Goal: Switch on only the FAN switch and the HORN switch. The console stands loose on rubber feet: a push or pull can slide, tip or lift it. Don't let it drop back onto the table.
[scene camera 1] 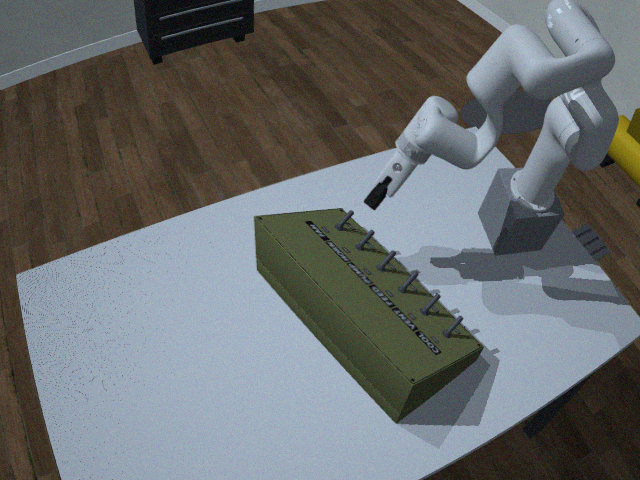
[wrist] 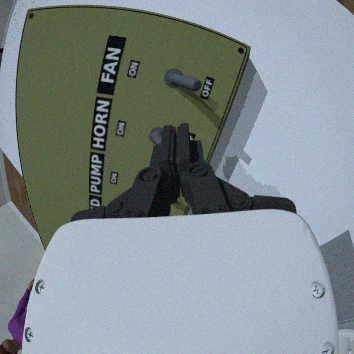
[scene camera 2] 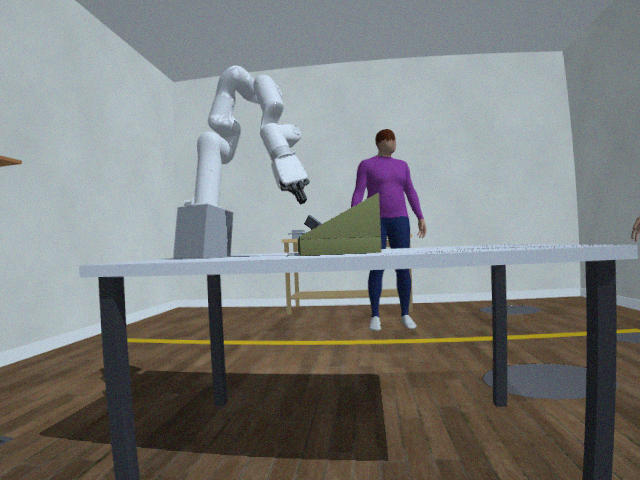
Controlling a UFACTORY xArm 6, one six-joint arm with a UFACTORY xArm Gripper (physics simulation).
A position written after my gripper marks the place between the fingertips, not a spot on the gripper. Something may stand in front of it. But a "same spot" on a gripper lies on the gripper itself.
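Scene camera 1 shows my gripper at [370, 204], and an olive console shows there too. In the wrist view I see my gripper along with the olive console, and scene camera 2 shows my gripper as well. The olive console shows in scene camera 2 [357, 230]. For my gripper, [wrist: 176, 163] and [scene camera 2: 299, 190] are the same spot. For the olive console, [wrist: 92, 92] and [scene camera 1: 322, 241] are the same spot.
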